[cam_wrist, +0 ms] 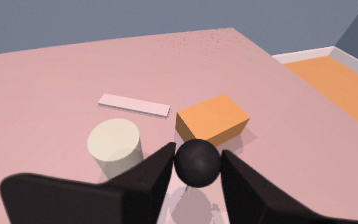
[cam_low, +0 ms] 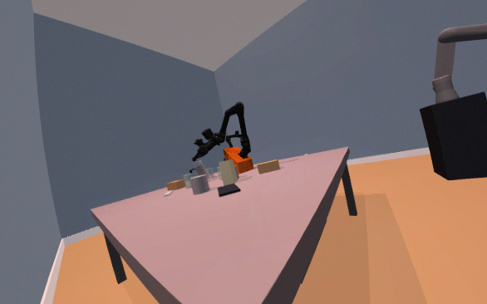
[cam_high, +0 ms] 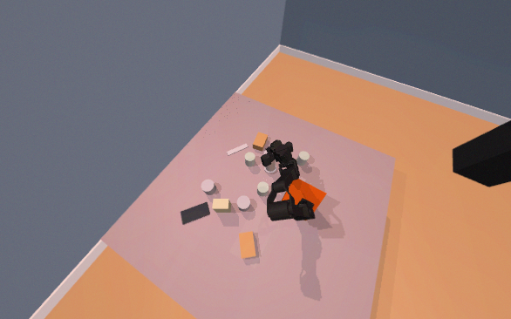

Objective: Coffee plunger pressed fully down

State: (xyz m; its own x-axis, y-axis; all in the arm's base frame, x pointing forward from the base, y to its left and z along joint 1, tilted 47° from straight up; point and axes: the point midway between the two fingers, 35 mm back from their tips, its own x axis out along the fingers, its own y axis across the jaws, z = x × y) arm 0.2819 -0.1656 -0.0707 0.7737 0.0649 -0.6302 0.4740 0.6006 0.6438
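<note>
Now: gripper tip 20 mm past the coffee press, 10 mm to the right of it and 90 mm above it. From my gripper tip the other things lie so: black plate: 190 mm ahead, 490 mm to the left, 170 mm below; then white flat strip: 220 mm ahead, 20 mm to the left, 170 mm below.
</note>
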